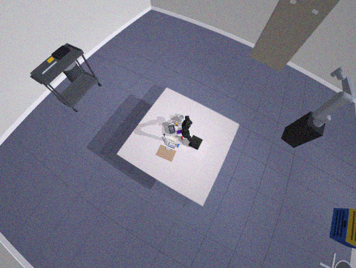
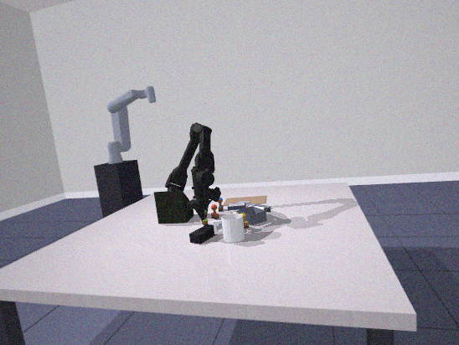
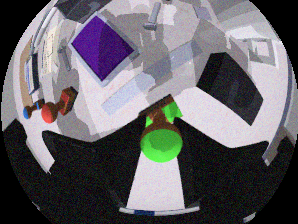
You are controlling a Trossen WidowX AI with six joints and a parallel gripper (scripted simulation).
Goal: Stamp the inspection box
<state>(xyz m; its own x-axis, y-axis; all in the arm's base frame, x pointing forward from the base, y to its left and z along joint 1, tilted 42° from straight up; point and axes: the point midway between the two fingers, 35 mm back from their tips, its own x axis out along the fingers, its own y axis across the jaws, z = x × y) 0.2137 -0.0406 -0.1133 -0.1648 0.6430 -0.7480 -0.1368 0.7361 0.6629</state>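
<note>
The purple ink pad lies 8 cm to the left of my gripper tip, 6 cm ahead of it and 4 cm below it. Also, from my gripper tip: yellow-knobbed stamp 17 cm ahead, 3 cm to the left, 2 cm below; black block 10 cm to the right, 5 cm ahead, 3 cm below; red-knobbed stamp 14 cm to the left, 2 cm below, 2 cm behind.
</note>
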